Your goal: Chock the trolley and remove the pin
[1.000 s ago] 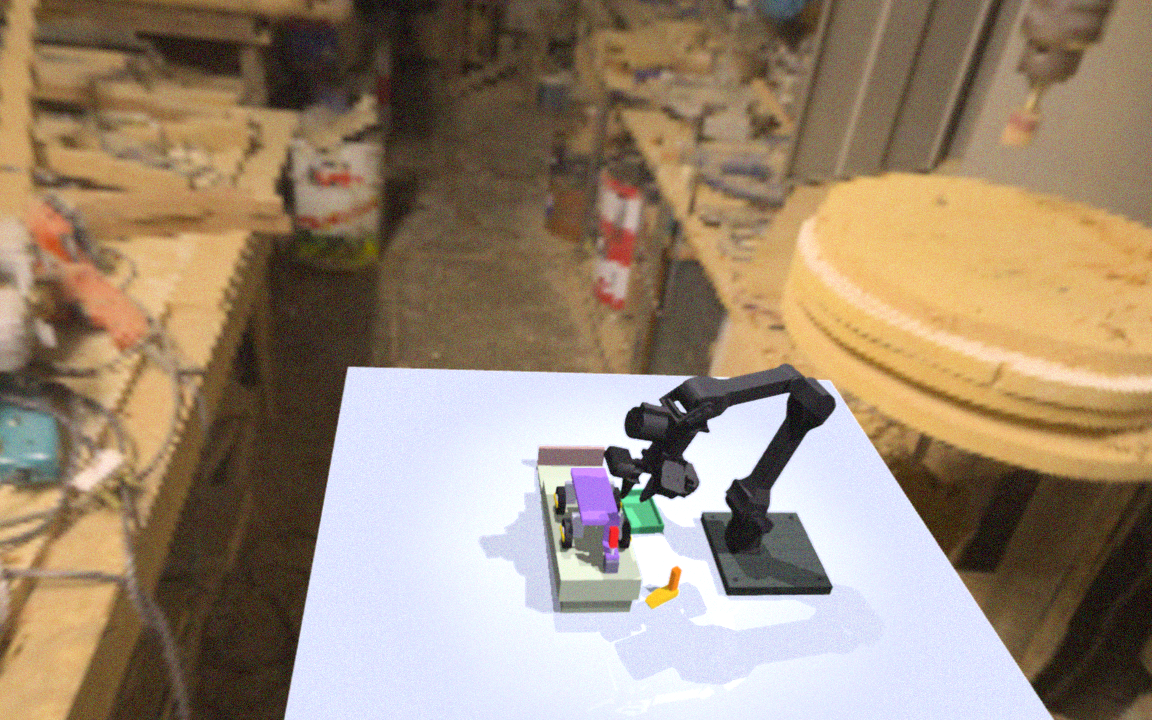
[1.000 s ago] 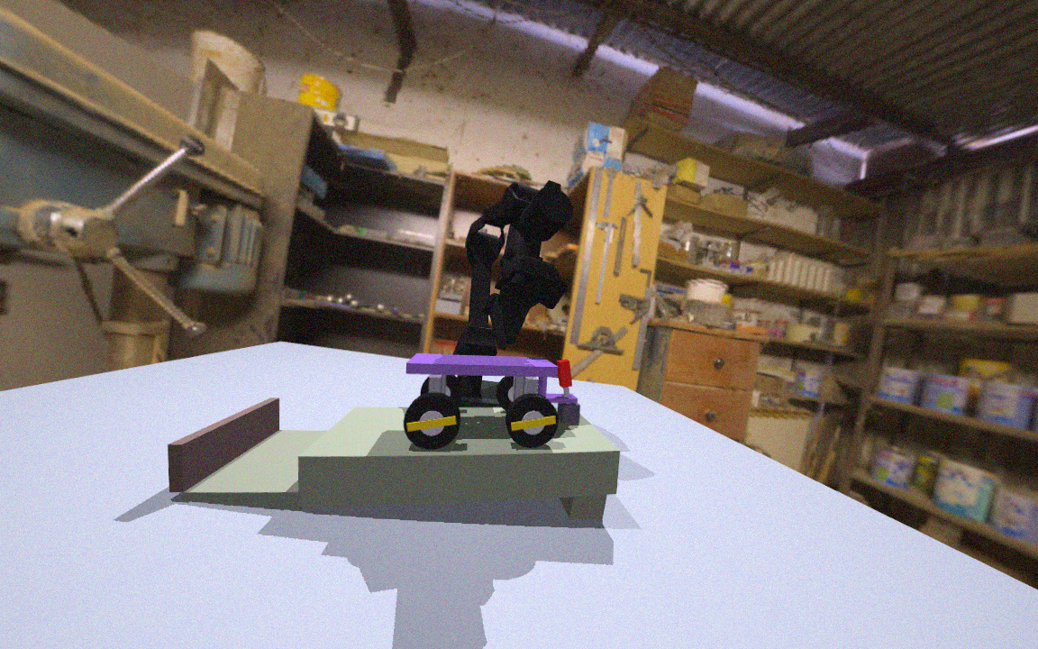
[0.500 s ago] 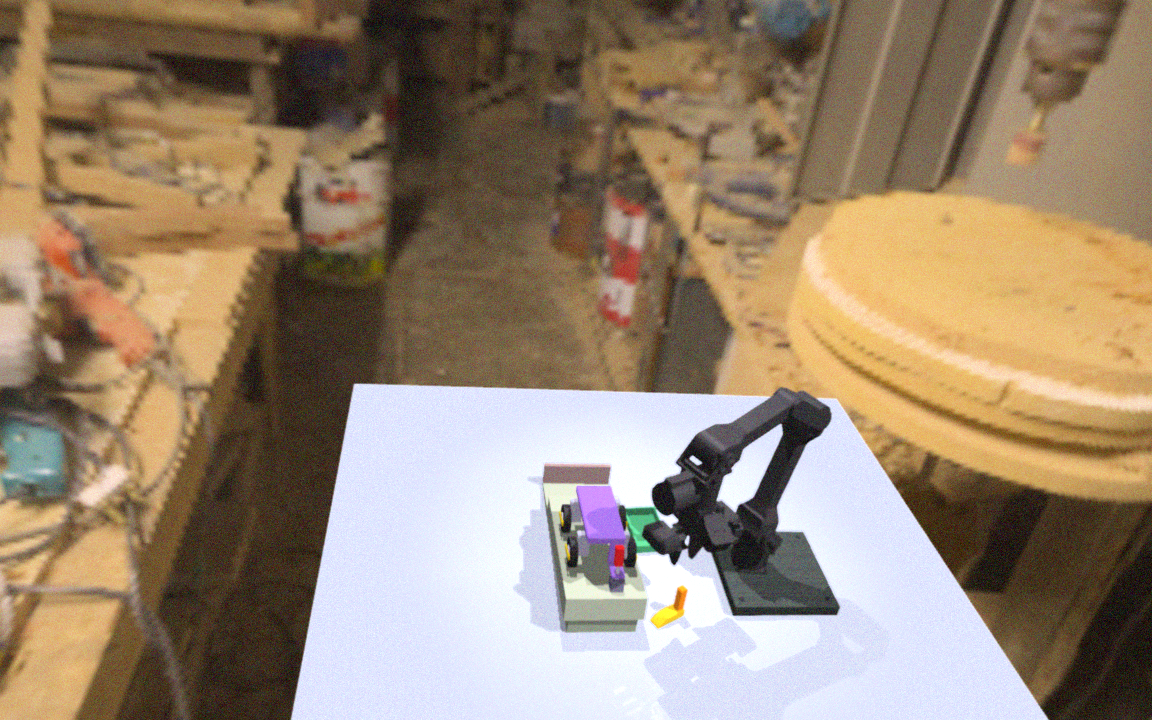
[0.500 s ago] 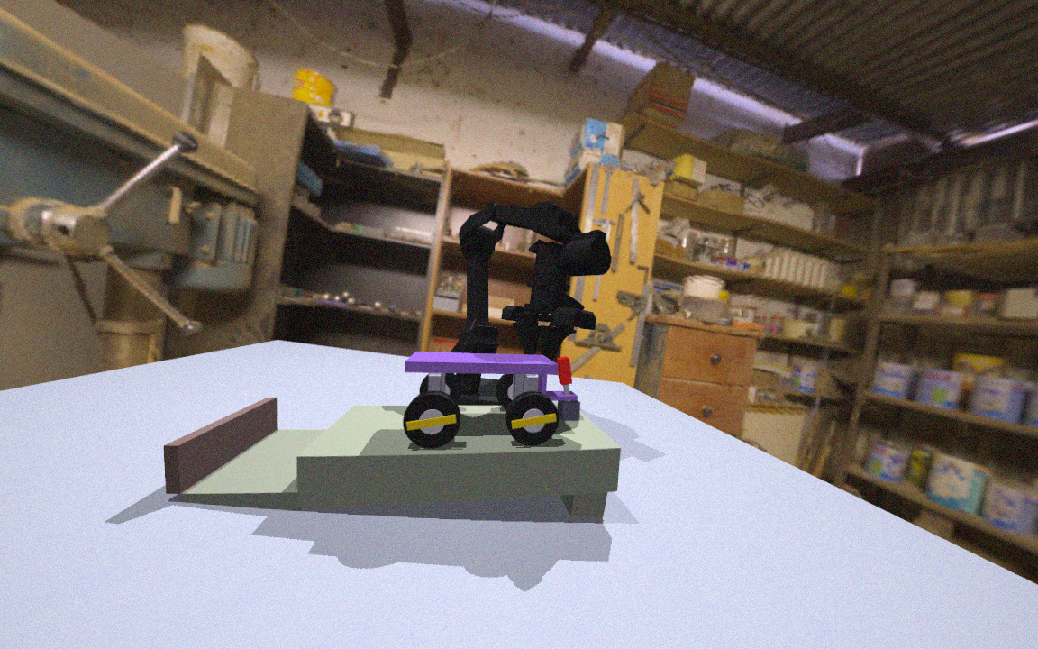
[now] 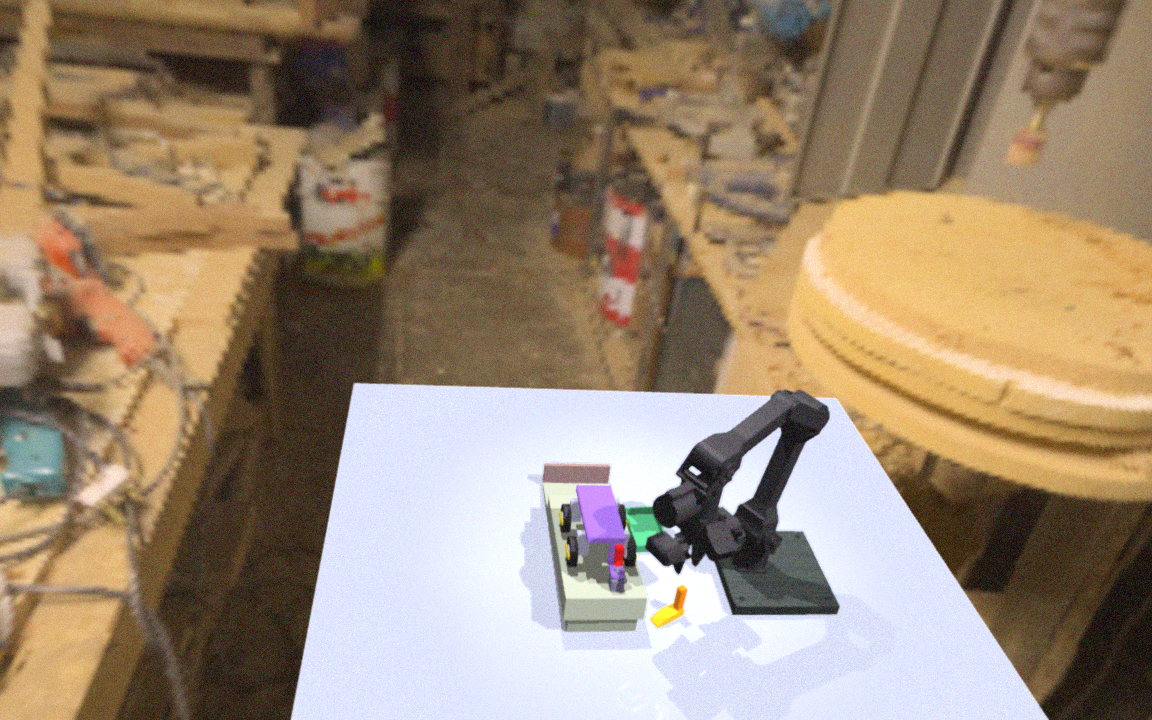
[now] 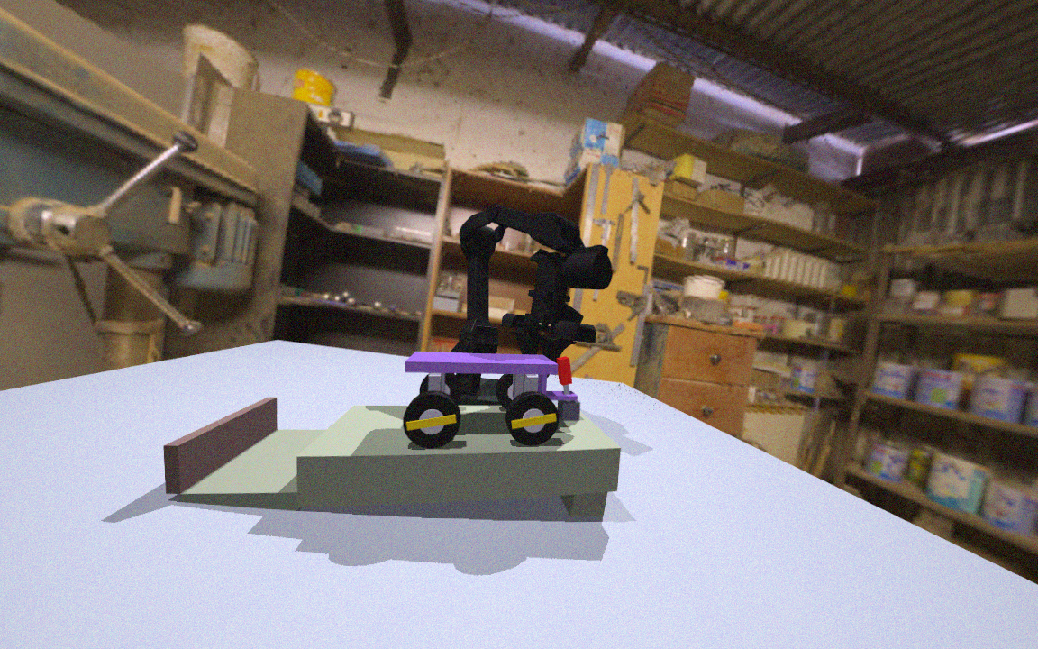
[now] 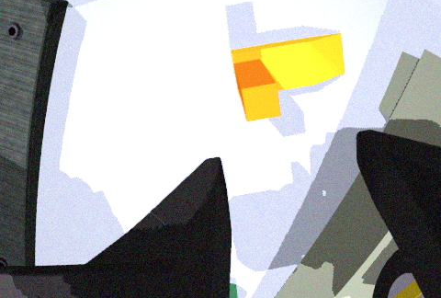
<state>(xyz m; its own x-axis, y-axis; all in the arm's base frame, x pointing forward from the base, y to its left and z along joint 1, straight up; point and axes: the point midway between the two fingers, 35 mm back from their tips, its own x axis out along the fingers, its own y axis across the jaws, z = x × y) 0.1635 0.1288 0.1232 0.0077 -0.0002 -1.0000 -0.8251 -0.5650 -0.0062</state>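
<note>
Right now my gripper tip is 9 cm above the yellow chock, 2 cm short of it and 1 cm to the right of it. The rest, counted from my gripper tip: purple trolley: 16 cm ahead, 9 cm to the right; red-headed stop pin: 13 cm ahead, 2 cm to the left, 1 cm above; grey-green ramp: 16 cm ahead, 10 cm to the right, 7 cm below.
</note>
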